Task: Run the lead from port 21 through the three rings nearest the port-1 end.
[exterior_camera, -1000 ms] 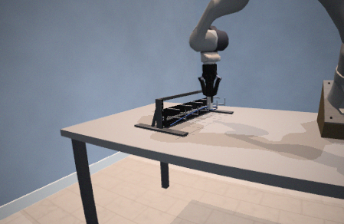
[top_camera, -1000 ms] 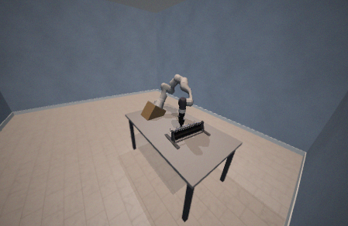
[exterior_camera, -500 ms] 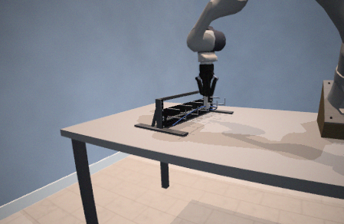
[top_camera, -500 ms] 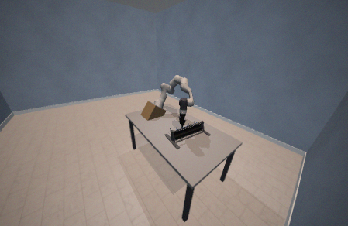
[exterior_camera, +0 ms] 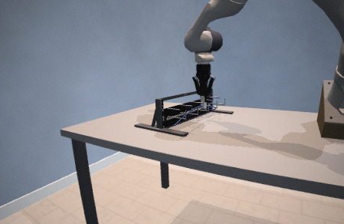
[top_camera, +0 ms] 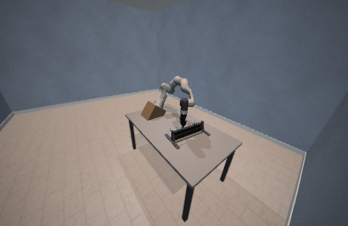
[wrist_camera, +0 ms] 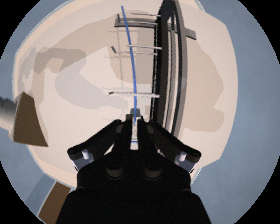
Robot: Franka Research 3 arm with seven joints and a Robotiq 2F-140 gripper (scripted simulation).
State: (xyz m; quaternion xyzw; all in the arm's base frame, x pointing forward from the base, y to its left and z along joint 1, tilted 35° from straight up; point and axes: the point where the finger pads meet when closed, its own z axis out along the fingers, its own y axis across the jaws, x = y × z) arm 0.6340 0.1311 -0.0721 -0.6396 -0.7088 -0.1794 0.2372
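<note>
Now: the black rack 60 mm ahead of my hand, 50 mm to the left of it and 20 mm below it.
</note>
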